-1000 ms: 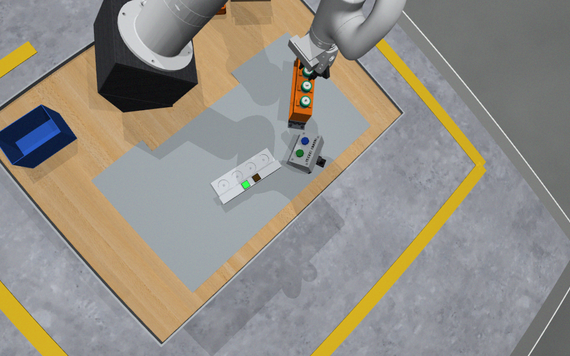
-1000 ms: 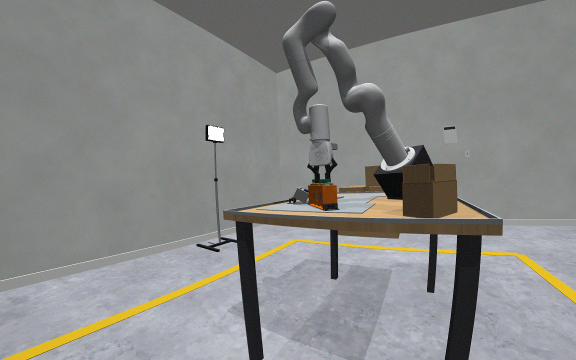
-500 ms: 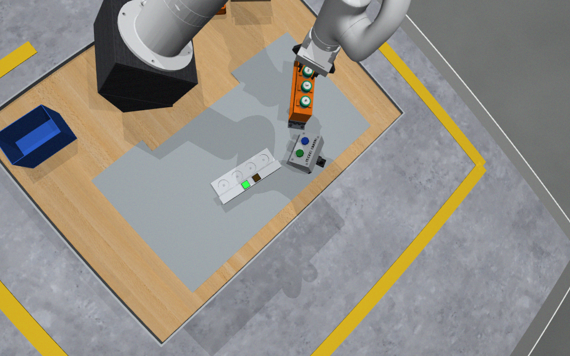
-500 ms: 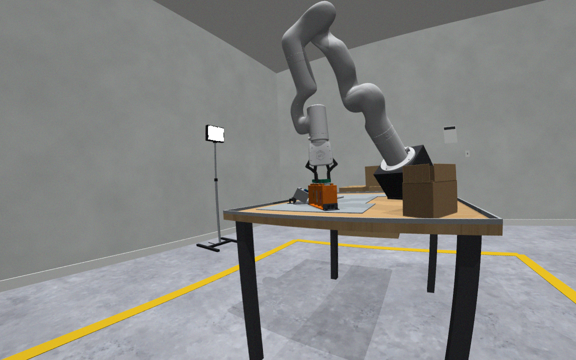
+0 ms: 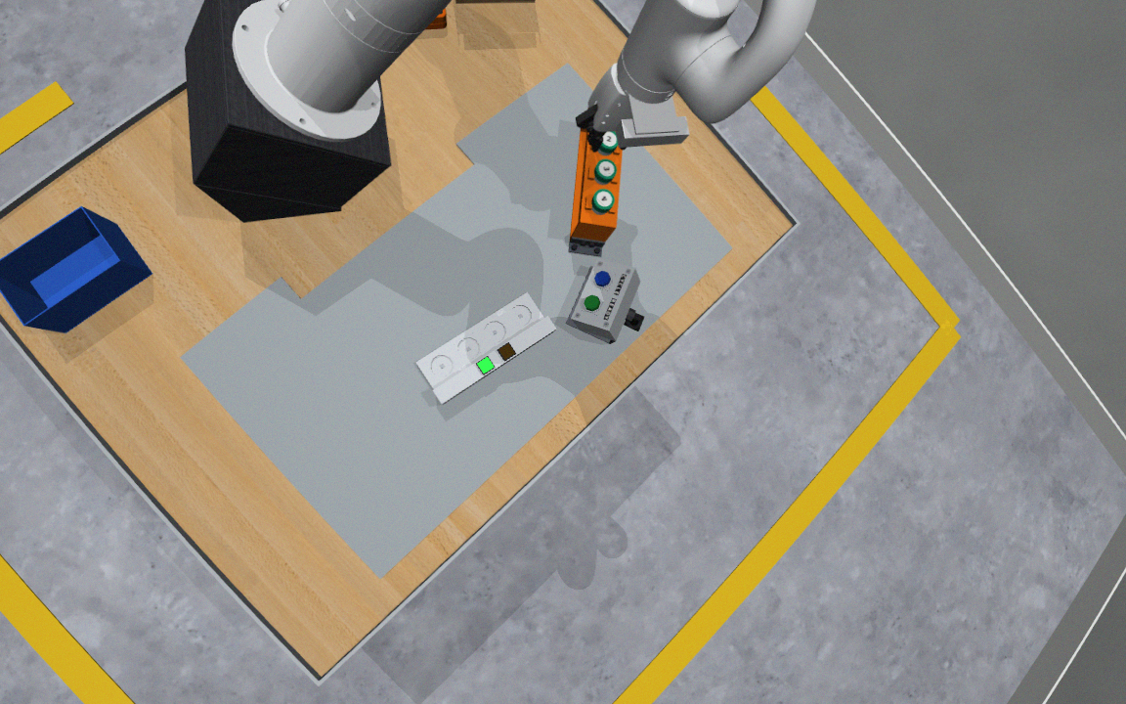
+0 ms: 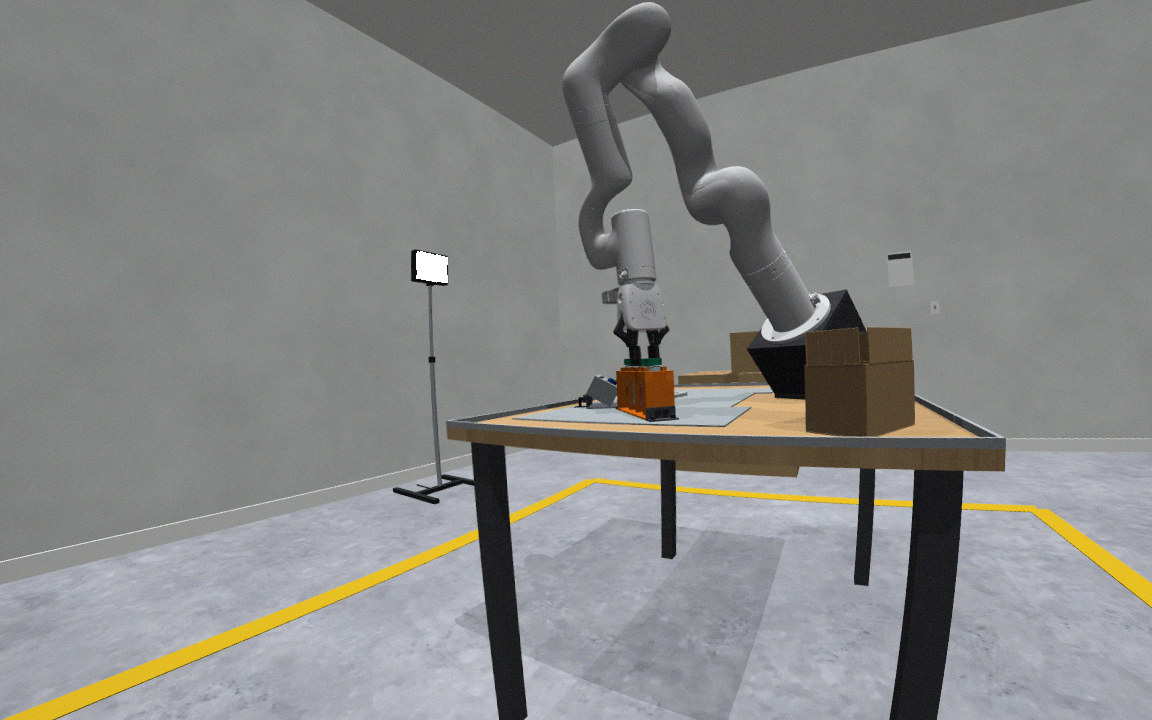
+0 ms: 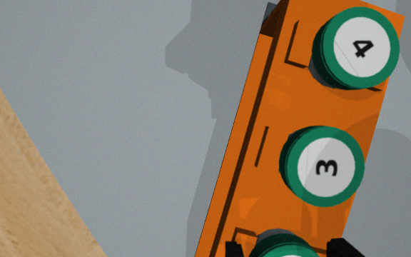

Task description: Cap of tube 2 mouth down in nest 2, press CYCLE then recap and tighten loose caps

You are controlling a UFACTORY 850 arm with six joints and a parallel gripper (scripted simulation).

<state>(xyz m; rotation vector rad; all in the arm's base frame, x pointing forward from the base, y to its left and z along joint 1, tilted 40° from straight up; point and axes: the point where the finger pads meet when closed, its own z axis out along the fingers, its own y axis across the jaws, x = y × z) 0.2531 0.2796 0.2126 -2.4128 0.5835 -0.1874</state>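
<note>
Now: hand 10 mm above the green-rimmed cap. Round my hand: blue cycle key 180 mm ahead, 120 mm to the right, 60 mm below; then key housing 210 mm ahead, 140 mm to the right, 70 mm below; then green ready key 210 mm ahead, 160 mm to the right, 60 mm below.
</note>
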